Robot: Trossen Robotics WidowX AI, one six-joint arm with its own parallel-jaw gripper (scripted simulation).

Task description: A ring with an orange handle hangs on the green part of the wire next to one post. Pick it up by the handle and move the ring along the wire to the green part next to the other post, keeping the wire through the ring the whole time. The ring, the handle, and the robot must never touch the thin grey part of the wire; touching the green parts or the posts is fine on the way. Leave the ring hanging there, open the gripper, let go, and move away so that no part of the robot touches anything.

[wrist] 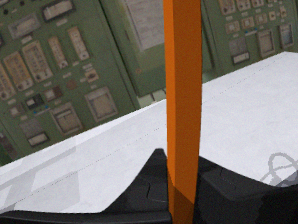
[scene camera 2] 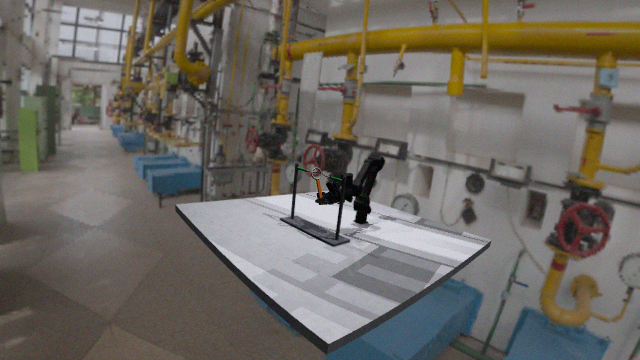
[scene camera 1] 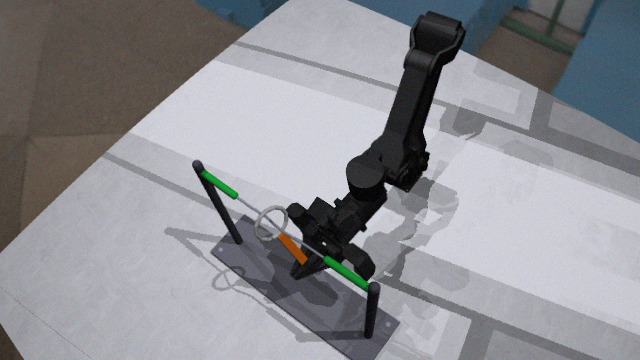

Path:
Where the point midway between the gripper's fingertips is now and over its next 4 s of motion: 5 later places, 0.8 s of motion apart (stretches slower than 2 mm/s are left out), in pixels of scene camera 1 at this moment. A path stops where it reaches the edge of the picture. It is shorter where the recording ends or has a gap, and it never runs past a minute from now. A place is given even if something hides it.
The gripper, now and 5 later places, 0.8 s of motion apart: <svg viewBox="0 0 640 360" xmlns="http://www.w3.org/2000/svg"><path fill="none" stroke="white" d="M292 277L287 271L278 259L303 276L324 289L335 297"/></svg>

